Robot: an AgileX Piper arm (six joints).
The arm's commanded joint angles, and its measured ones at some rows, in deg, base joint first. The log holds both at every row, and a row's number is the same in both.
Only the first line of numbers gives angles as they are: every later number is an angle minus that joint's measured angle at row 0.
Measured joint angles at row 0:
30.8 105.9 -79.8 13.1 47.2 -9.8
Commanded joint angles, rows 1 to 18:
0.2 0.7 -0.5 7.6 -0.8 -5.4
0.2 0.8 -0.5 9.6 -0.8 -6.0
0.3 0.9 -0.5 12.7 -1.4 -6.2
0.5 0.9 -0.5 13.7 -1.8 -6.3
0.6 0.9 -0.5 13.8 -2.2 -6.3
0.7 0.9 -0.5 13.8 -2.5 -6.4
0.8 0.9 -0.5 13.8 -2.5 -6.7
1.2 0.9 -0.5 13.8 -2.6 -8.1
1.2 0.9 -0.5 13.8 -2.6 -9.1
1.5 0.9 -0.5 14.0 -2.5 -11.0
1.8 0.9 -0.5 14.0 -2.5 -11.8
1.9 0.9 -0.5 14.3 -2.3 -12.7
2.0 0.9 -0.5 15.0 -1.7 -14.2
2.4 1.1 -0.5 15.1 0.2 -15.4
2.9 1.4 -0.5 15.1 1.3 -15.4
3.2 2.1 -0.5 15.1 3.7 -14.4
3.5 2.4 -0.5 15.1 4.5 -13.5
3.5 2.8 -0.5 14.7 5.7 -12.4
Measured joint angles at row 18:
2.9 1.5 -0.1 15.0 1.5 -14.1
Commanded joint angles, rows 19 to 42:
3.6 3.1 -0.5 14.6 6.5 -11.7
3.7 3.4 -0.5 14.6 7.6 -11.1
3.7 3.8 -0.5 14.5 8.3 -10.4
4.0 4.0 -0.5 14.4 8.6 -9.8
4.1 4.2 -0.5 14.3 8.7 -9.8
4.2 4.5 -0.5 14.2 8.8 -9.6
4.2 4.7 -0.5 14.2 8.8 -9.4
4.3 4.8 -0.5 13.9 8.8 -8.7
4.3 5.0 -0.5 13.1 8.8 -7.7
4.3 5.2 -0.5 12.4 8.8 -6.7
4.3 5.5 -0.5 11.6 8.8 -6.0
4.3 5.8 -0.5 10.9 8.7 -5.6
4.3 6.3 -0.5 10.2 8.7 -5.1
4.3 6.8 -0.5 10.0 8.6 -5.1
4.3 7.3 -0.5 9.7 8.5 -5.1
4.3 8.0 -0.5 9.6 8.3 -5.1
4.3 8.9 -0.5 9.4 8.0 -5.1
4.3 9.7 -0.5 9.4 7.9 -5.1
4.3 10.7 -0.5 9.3 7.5 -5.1
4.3 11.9 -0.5 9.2 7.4 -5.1
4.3 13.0 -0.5 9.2 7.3 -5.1
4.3 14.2 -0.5 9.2 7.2 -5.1
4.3 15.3 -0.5 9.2 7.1 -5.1
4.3 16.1 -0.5 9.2 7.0 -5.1
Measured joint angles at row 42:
4.1 10.9 -1.1 11.2 8.7 -5.0
